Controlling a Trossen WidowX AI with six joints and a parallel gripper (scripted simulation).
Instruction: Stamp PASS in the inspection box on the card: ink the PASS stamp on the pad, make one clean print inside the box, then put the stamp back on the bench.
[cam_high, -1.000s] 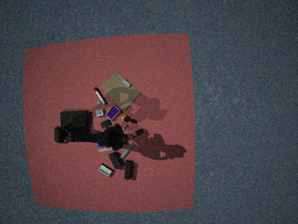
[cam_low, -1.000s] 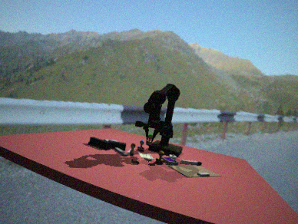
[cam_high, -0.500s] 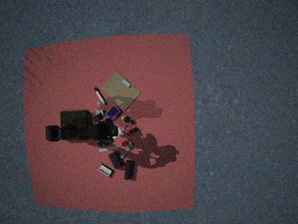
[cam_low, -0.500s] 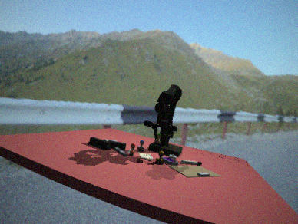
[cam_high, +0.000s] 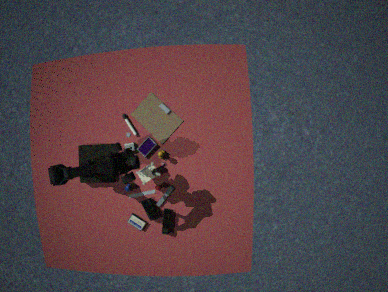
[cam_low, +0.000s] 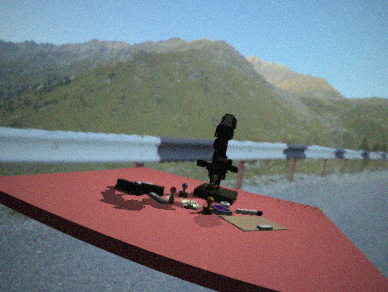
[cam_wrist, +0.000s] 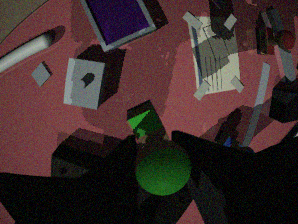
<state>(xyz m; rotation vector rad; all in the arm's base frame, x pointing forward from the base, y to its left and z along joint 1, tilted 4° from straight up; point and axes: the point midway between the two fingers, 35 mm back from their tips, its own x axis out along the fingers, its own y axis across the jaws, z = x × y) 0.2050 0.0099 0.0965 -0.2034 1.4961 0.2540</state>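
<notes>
The white inspection card is 9 cm below my gripper tip, 9 cm ahead of it and 8 cm to the right of it. Also, from my gripper tip: green-knobbed PASS stamp right at my gripper tip; purple ink pad 10 cm ahead, 9 cm below, 6 cm to the left; blue-knobbed stamp 14 cm to the right, 7 cm below, 3 cm behind.
</notes>
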